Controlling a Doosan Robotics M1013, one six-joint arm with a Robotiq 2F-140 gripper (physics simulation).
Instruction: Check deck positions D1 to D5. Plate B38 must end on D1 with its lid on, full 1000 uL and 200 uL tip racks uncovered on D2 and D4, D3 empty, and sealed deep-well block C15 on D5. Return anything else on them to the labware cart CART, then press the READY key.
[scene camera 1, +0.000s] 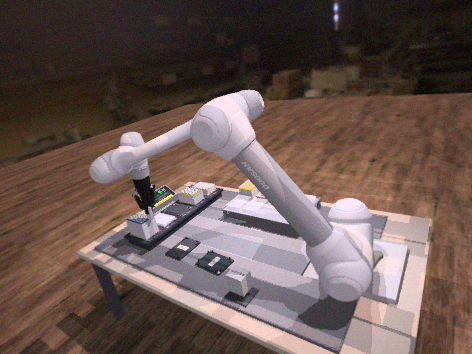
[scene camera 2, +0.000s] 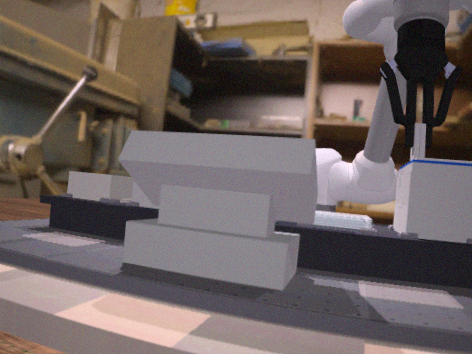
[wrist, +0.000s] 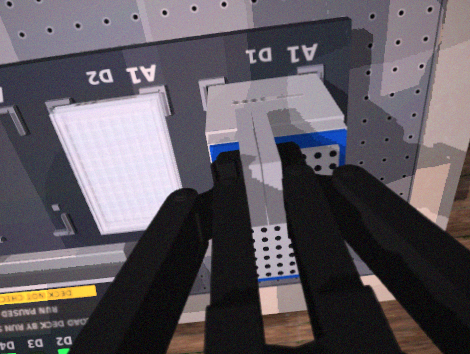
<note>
The pictures show: the gripper and a white block on a base.
The gripper shows as well in the wrist view.
</note>
